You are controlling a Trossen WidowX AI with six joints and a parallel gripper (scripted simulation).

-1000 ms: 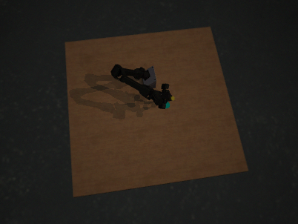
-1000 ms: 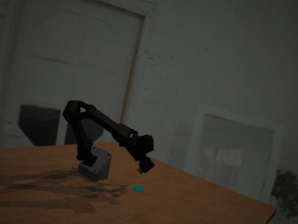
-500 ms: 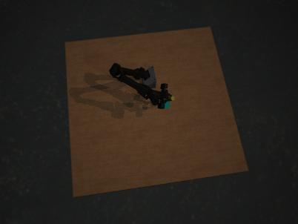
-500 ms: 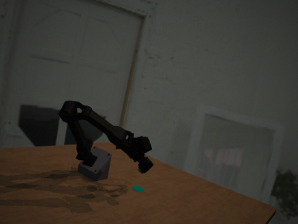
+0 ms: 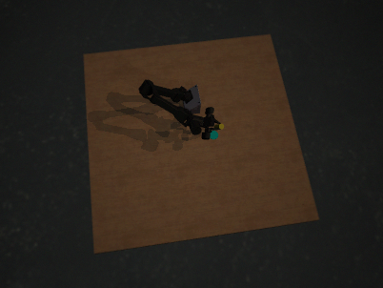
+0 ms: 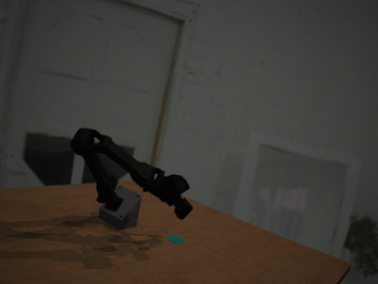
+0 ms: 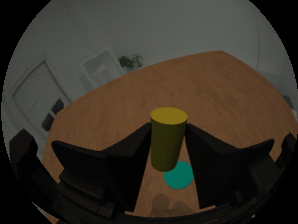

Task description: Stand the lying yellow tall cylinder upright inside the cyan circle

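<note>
Right now the cyan circle is 14 cm below my gripper tip, 3 cm to the right of it and 1 cm behind it. From my gripper tip the other things lie so: yellow tall cylinder (2 cm below, 1 cm behind).
</note>
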